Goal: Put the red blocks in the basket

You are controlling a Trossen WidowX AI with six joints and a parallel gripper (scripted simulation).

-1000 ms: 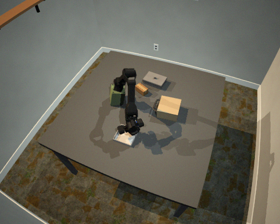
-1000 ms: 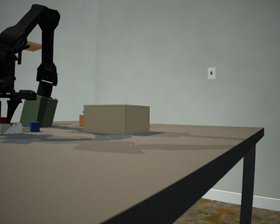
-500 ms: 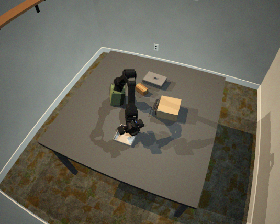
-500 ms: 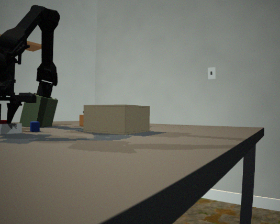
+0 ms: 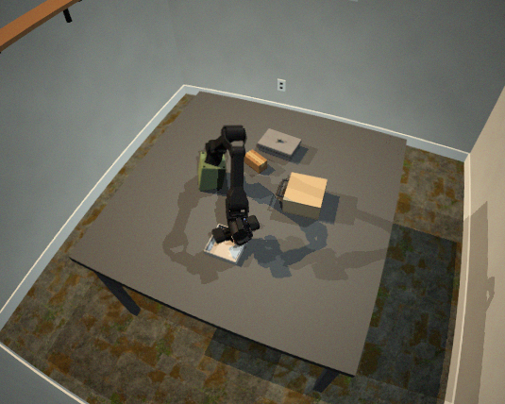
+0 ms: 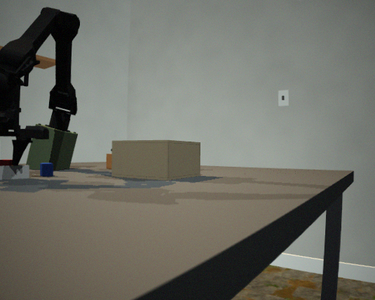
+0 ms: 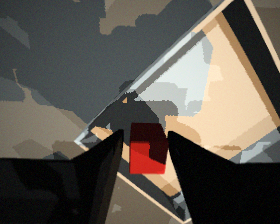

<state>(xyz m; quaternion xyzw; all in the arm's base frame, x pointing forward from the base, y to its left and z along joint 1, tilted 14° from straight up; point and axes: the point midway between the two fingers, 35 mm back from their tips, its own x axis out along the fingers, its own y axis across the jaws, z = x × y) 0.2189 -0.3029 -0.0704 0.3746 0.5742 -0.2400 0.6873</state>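
Right now the grey lid is 60 cm to the left of my hand and 4 cm ahead of it. Round my hand: white basket (4 cm below, 4 cm behind, 3 cm to the right); orange box (45 cm to the left, 5 cm behind, 2 cm below); tan drawer cabinet (28 cm to the left, 24 cm ahead, 1 cm below).
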